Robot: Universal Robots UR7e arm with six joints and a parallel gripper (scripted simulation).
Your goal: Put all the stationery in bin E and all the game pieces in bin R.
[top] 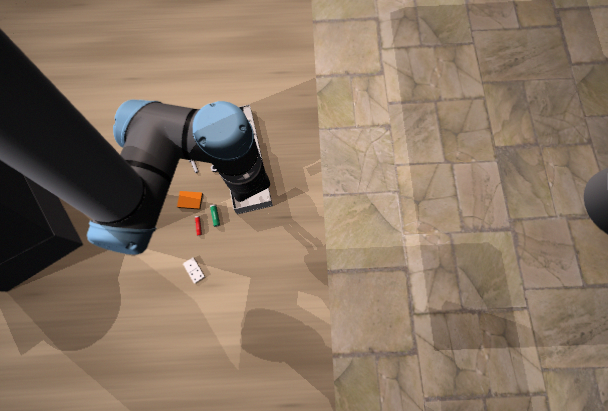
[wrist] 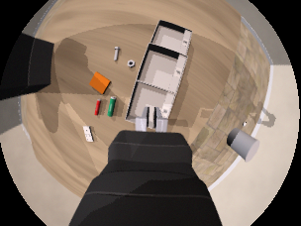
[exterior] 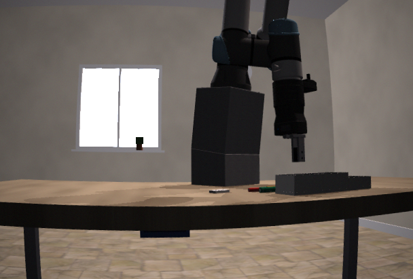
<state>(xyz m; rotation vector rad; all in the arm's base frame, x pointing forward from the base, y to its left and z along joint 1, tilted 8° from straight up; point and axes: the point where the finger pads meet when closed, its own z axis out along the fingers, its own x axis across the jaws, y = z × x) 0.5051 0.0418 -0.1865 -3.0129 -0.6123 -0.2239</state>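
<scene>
The tray lies 90 mm to the left of my hand, 70 mm below it and 20 mm behind it. From my hand the other things lie so: green marker (90 mm below, 90 mm behind, 40 mm to the right); nut (90 mm below, 90 mm behind, 70 mm to the left); red marker (130 mm behind, 90 mm below, 60 mm to the right).
</scene>
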